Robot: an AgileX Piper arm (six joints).
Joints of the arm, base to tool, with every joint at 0 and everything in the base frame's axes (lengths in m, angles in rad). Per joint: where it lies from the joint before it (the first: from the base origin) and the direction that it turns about. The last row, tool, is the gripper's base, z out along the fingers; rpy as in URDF.
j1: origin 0 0 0.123 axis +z
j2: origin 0 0 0 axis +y
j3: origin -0.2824 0 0.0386 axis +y
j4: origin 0.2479 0 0.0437 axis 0.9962 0 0.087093
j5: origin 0 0 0 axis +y
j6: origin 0.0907 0 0.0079 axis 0.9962 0 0.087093
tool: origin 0 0 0 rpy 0 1.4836 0
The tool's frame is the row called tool.
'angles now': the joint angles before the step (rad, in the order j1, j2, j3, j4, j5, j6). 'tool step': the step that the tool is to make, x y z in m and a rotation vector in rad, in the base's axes. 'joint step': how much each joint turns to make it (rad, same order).
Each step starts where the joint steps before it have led.
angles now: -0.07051 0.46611 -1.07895 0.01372 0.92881 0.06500
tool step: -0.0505 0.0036 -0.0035 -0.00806 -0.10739 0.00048
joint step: 0.00002 -0.15688 0.00019 -0.00002 0.04900 0.00001
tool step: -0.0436 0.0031 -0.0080 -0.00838 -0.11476 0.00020
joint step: -0.00003 -0.13966 0.00008 0.00004 0.02452 -0.00003
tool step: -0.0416 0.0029 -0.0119 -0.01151 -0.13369 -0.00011
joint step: 0.00020 -0.13793 -0.00023 -0.00026 0.00402 -0.00191
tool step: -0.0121 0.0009 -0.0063 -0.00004 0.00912 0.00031
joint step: -0.00006 -0.03246 -0.01301 0.00008 0.05457 -0.00004
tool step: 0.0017 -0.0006 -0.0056 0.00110 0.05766 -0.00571
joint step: -0.00007 0.00008 0.00517 -0.00633 0.05235 -0.00003
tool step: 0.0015 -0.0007 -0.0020 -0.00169 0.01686 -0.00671
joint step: -0.00002 -0.00003 0.00614 -0.00728 0.01059 -0.00001
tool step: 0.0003 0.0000 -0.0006 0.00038 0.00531 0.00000
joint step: -0.00010 -0.00008 0.00126 0.00011 0.00414 -0.00004
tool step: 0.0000 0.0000 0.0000 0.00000 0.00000 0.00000
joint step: 0.00000 0.00000 0.00000 0.00000 0.00000 0.00000
